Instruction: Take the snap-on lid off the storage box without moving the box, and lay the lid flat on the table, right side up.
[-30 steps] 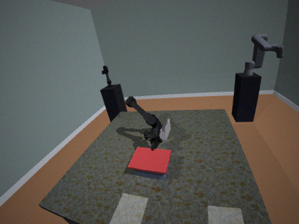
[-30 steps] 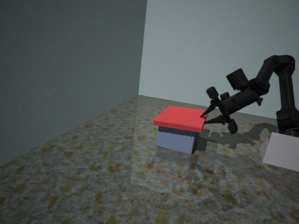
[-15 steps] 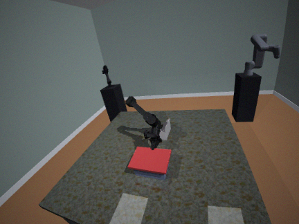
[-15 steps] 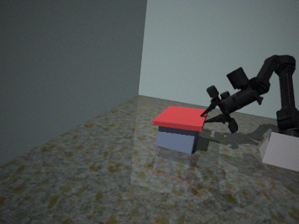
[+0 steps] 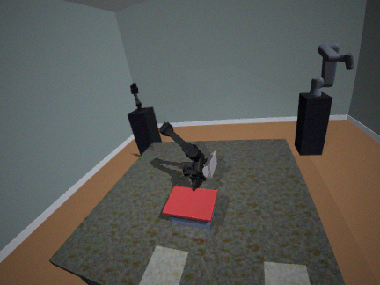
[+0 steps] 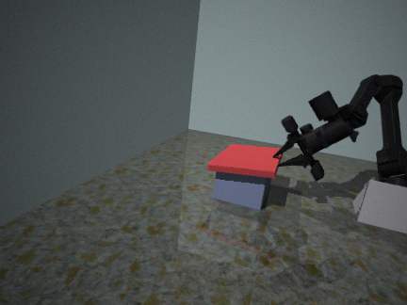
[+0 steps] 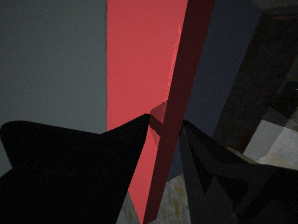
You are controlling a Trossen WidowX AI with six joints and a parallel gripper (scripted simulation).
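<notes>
The lid is 8 cm ahead of my gripper tip. The rest, counted from my gripper tip: storage box (8 cm ahead, 6 cm below).
</notes>
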